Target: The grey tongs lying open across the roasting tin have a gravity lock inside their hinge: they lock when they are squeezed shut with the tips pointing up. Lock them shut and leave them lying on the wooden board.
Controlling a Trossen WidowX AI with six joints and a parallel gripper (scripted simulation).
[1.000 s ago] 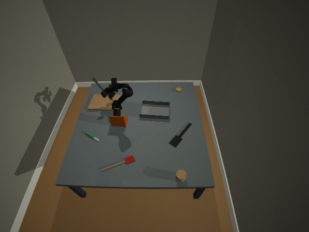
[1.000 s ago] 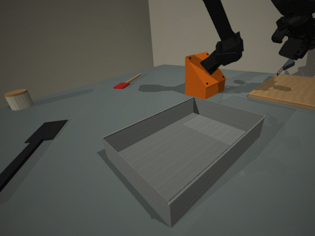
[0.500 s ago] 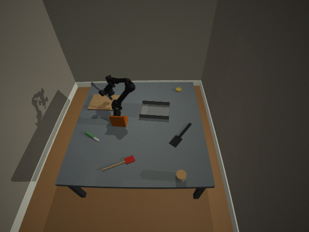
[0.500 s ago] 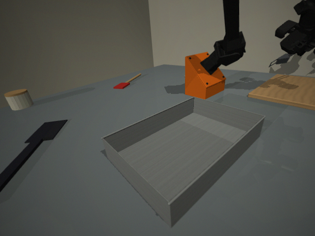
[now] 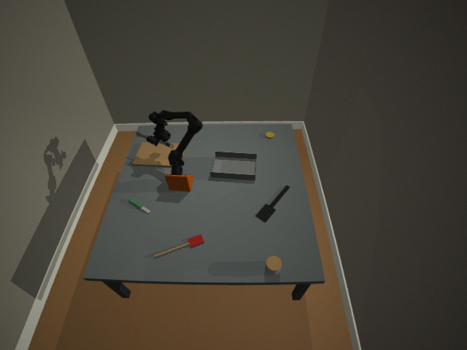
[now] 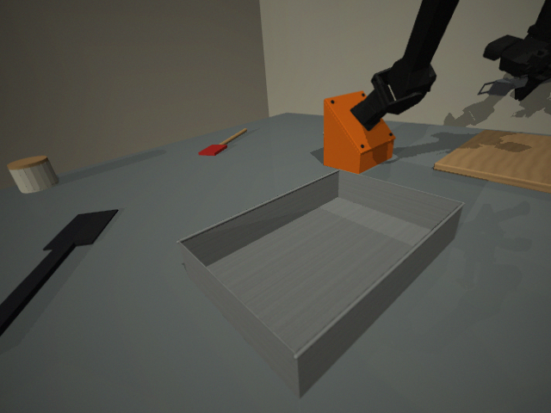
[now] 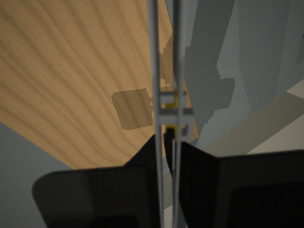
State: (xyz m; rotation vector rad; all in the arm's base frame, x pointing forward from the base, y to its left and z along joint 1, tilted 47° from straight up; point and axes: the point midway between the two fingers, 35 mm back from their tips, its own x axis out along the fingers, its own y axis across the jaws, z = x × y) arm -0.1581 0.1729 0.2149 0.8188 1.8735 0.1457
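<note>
Now: gripper tip 3 cm to the right of the wooden board and 12 cm above it. From my gripper tip the other things lie so: white tool 7 cm behind, 43 cm to the right, 12 cm below; roasting tin 55 cm ahead, 15 cm to the right, 10 cm below; red spatula 22 cm ahead, 72 cm to the right, 12 cm below.
</note>
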